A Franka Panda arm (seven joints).
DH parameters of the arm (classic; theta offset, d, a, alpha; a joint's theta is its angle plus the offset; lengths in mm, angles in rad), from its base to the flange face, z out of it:
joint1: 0 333 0 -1.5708
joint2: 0 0 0 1.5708
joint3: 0 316 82.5 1.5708
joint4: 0 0 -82.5 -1.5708
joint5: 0 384 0 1.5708
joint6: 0 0 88 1.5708
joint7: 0 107 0 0
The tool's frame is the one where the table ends.
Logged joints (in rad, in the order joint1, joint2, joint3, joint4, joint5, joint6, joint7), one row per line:
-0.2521, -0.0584, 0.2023, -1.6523, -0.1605, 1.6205, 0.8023
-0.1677, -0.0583, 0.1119, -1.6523, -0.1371, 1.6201, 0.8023
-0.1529, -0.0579, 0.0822, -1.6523, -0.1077, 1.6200, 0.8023
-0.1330, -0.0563, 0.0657, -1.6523, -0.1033, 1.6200, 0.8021
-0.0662, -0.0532, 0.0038, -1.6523, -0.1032, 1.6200, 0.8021
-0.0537, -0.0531, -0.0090, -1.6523, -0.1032, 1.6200, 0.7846
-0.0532, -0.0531, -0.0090, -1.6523, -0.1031, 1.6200, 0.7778
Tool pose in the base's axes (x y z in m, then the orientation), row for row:
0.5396, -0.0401, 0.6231, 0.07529, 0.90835, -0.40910, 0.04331
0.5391, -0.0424, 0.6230, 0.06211, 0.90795, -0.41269, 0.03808
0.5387, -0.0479, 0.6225, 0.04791, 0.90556, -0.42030, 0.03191
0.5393, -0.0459, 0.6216, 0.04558, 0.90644, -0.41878, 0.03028
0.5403, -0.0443, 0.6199, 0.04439, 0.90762, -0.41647, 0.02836
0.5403, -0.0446, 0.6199, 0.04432, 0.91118, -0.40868, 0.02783
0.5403, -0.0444, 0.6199, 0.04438, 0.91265, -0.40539, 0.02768
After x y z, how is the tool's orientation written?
As a quaternion, w x y z.
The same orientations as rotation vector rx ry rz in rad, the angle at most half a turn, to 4 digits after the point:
2.7245, -1.2270, 0.1299
2.7449, -1.2476, 0.1151
2.7613, -1.2816, 0.0973
2.7679, -1.2788, 0.0925
2.7735, -1.2726, 0.0867
2.7845, -1.2489, 0.0850
2.7889, -1.2388, 0.0846

